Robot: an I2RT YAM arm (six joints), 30 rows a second.
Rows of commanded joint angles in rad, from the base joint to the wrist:
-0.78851, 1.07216, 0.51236, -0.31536, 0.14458, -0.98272
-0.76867, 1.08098, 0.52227, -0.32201, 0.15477, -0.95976
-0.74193, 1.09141, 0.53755, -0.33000, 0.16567, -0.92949
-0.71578, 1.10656, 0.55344, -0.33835, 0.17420, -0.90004
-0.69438, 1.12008, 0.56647, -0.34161, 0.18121, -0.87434
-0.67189, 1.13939, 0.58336, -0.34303, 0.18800, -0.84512
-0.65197, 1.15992, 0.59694, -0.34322, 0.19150, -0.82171
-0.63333, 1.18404, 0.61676, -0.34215, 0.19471, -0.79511
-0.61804, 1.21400, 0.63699, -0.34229, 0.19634, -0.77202
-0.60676, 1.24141, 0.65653, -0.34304, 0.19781, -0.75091
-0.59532, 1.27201, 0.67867, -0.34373, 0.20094, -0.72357
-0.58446, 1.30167, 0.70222, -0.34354, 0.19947, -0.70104
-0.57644, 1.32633, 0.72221, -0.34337, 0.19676, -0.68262
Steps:
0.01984, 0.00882, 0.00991, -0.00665, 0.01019, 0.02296
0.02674, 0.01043, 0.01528, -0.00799, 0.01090, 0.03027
0.02615, 0.01515, 0.01589, -0.00835, 0.00853, 0.02945
0.02140, 0.01352, 0.01303, -0.00326, 0.00701, 0.02570
0.02249, 0.01931, 0.01689, -0.00142, 0.00679, 0.02922
0.01992, 0.02053, 0.01358, -0.00019, 0.00350, 0.02341
0.01864, 0.02412, 0.01982, 0.00107, 0.00321, 0.02660
0.01529, 0.02996, 0.02023, -0.00014, 0.00163, 0.02309
0.01128, 0.02741, 0.01954, -0.00075, 0.00147, 0.02111
0.01144, 0.03060, 0.02214, -0.00069, 0.00313, 0.02734
0.01086, 0.02966, 0.02355, 0.00019, -0.00147, 0.02253
0.00802, 0.02466, 0.01999, 0.00017, -0.00271, 0.01842

